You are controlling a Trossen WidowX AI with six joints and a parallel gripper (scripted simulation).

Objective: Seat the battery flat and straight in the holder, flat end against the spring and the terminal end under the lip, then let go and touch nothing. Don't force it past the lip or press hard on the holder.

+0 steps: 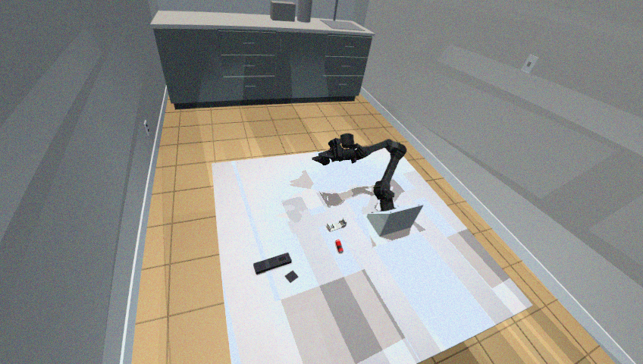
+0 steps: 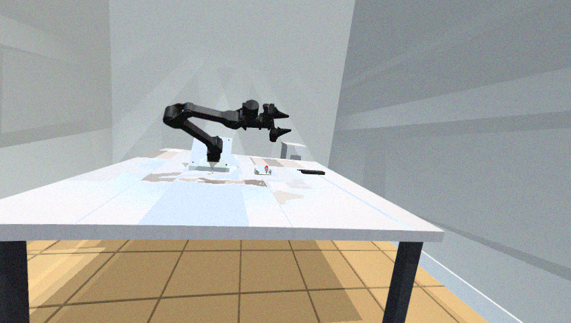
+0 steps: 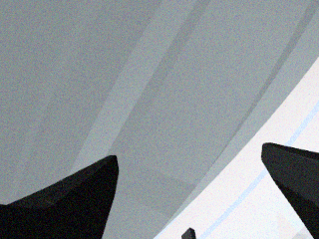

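Right now my gripper tip is 2 cm past the battery, 33 cm to the right of it and 29 cm above it. From my gripper tip the other things lie so: flat black bar 30 cm ahead, 31 cm to the left, 29 cm below; then small black square 24 cm ahead, 39 cm to the left, 30 cm below.
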